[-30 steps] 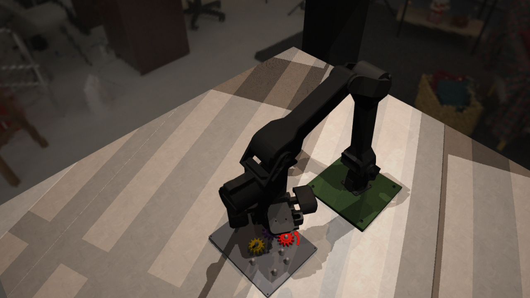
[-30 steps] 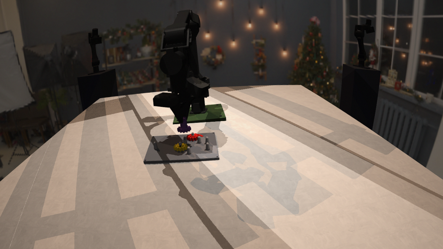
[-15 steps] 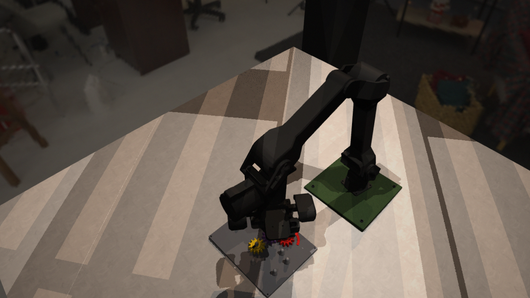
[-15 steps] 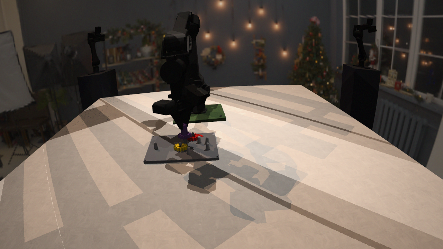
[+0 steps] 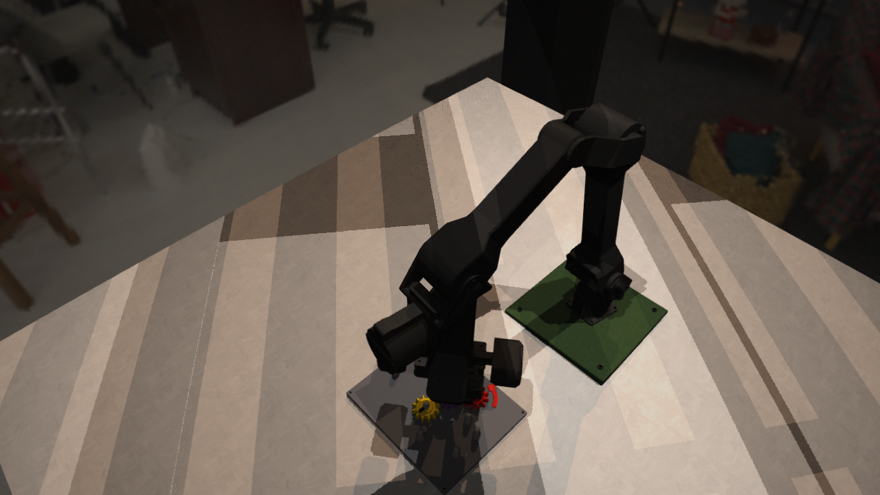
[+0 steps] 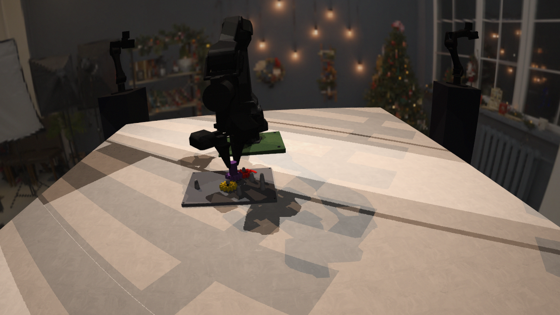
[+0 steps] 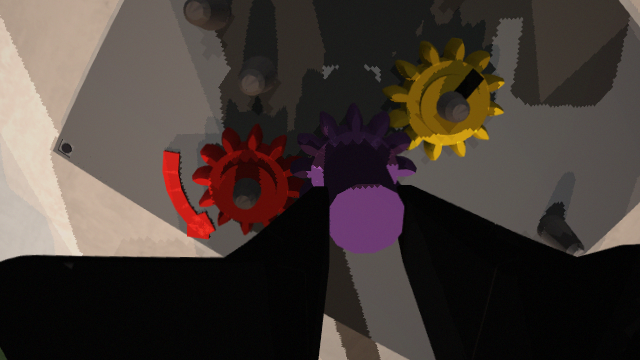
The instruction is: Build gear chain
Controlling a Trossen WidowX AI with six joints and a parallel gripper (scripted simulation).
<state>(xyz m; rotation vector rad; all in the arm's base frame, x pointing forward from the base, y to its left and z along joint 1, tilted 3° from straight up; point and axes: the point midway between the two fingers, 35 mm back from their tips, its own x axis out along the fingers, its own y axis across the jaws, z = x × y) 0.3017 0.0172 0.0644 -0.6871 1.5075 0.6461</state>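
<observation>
Now: the purple gear 10 mm below my gripper tip. Round my gripper tip: red arrow: 60 mm behind, 30 mm to the left, 40 mm below; red gear: 30 mm behind, 20 mm to the left, 30 mm below; yellow striped gear: 40 mm ahead, 30 mm below.
</observation>
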